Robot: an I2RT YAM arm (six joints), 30 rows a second.
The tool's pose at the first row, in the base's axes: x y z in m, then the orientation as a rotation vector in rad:
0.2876 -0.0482 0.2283 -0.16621 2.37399 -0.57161
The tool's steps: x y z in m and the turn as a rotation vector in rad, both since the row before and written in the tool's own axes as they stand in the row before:
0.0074 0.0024 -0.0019 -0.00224 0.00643 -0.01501
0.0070 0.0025 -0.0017 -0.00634 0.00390 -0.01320
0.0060 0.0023 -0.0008 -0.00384 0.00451 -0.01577
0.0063 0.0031 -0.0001 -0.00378 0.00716 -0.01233
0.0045 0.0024 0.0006 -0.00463 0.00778 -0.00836
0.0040 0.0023 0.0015 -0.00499 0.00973 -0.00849
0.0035 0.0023 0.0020 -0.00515 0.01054 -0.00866
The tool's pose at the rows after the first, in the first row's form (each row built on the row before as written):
0.2808 -0.0473 0.2241 -0.18359 2.38153 -0.57741
0.2744 -0.0464 0.2201 -0.20129 2.38782 -0.57695
0.2693 -0.0458 0.2162 -0.22090 2.39383 -0.58076
0.2644 -0.0449 0.2113 -0.23575 2.40222 -0.58368
0.2612 -0.0444 0.2073 -0.24605 2.41140 -0.58392
0.2590 -0.0441 0.2030 -0.25624 2.42256 -0.58427
0.2574 -0.0439 0.1987 -0.26657 2.43453 -0.58469

